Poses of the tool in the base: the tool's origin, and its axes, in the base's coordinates. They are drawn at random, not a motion.
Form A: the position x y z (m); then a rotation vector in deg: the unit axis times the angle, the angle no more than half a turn.
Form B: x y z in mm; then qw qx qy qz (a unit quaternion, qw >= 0). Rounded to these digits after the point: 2 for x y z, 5 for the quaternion.
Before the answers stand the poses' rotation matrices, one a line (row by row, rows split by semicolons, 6 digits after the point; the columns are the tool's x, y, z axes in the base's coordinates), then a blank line. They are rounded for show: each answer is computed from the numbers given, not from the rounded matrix.
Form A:
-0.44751 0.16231 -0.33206 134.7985 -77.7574 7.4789
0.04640 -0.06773 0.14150 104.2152 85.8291 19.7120
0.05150 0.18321 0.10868 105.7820 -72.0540 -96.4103
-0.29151 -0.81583 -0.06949 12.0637 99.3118 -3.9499
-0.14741 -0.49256 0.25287 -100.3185 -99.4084 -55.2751
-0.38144 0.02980 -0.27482 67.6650 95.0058 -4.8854
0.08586 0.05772 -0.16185 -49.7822 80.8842 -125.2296
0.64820 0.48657 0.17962 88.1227 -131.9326 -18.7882
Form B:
0.519300 -0.845372 -0.125195; -0.806012 -0.435807 -0.400522; 0.284029 0.308899 -0.907694
0.281528 0.729114 0.623807; 0.928229 -0.042185 -0.369610; -0.243172 0.683091 -0.688661
-0.095176 -0.372793 -0.923021; -0.779635 -0.548620 0.301970; -0.618960 0.748359 -0.238427
-0.158637 0.179359 0.970909; 0.101683 0.981101 -0.164627; -0.982087 0.072609 -0.173876
-0.057524 0.988175 0.142131; 0.642166 -0.072382 0.763141; 0.764404 0.135171 -0.630409
0.037158 0.721319 0.691606; 0.646574 0.510341 -0.567005; -0.761946 0.468243 -0.447423
-0.728885 -0.004111 0.684624; -0.622355 -0.412743 -0.665069; 0.285308 -0.910838 0.298283
-0.348583 -0.842190 -0.411346; -0.923539 0.383496 -0.002545; 0.159893 0.379007 -0.911476

-447.51 162.31 -332.06 0.20964 0.84599 -0.48800 0.04694
46.40 -67.73 141.50 0.37104 0.70929 0.58415 0.13416
51.50 183.21 108.68 0.17159 0.65036 -0.44300 -0.59274
-291.51 -815.83 -69.49 0.64199 0.09238 0.76053 -0.03025
-147.41 -492.56 252.87 0.24479 -0.64134 -0.63552 -0.35338
-381.44 29.80 -274.82 0.52442 0.49352 0.69293 -0.03563
85.86 57.72 -161.85 0.19790 -0.31047 0.50444 -0.78101
648.20 486.57 179.62 0.17567 0.54300 -0.81295 -0.11577

